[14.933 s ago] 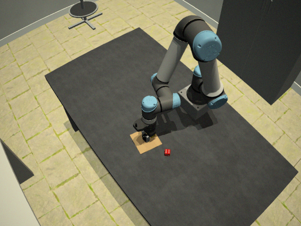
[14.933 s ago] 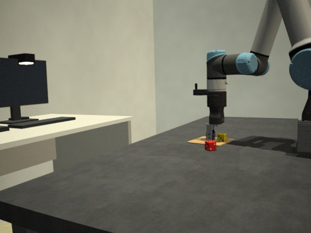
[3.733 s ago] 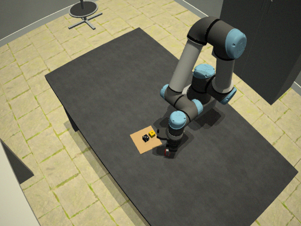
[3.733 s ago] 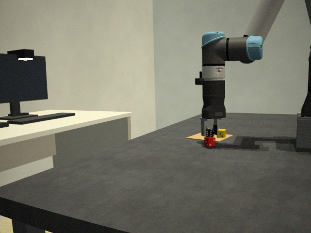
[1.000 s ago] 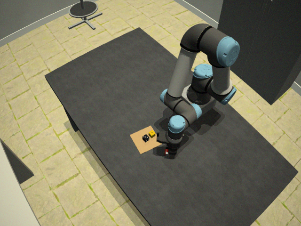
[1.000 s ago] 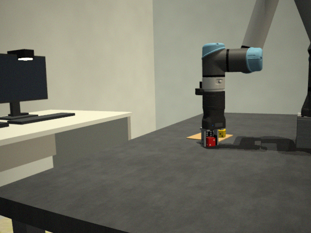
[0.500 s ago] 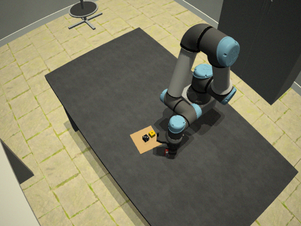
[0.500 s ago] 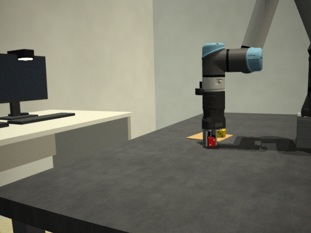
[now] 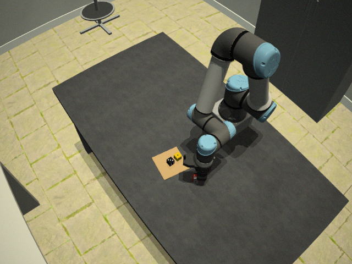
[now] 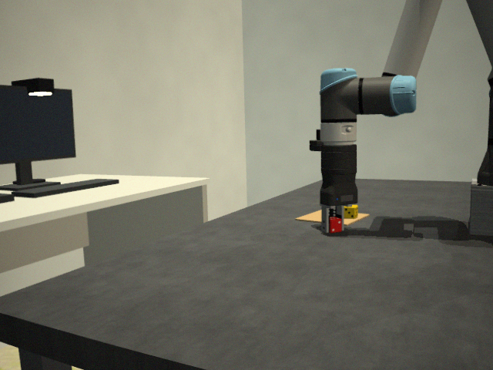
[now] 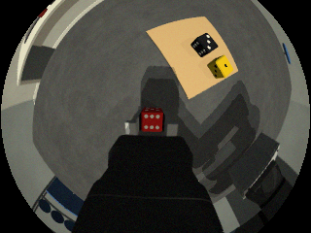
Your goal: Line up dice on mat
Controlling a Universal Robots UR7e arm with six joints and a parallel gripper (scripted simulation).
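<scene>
Now: the black die 5 cm ahead of my hand and 14 cm to the right of it. The rest, counted from my hand: tan mat 5 cm ahead, 14 cm to the right, 2 cm below; then yellow die 1 cm ahead, 15 cm to the right; then red die right at my hand.
</scene>
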